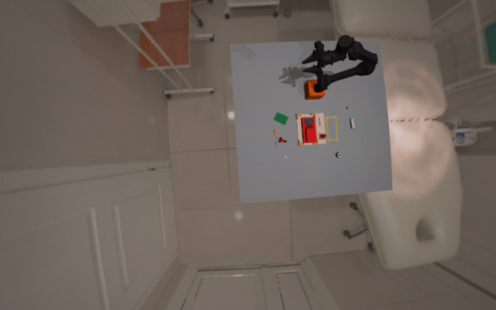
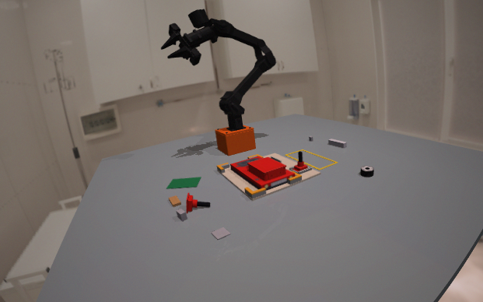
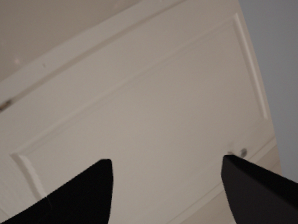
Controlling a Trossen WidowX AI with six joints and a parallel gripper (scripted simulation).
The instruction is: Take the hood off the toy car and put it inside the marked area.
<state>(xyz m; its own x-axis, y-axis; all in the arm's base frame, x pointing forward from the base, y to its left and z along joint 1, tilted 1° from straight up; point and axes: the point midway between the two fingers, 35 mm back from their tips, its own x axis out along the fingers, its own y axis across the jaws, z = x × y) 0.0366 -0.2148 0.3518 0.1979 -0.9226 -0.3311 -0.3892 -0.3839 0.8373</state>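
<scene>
My gripper tip is now 390 mm above the red hood, 310 mm short of it and 200 mm to the right of it. From my gripper tip the other things lie so: grey bar: 560 mm to the left, 420 mm below, 210 mm ahead; then green tile: 430 mm below, 170 mm ahead, 20 mm to the right.
</scene>
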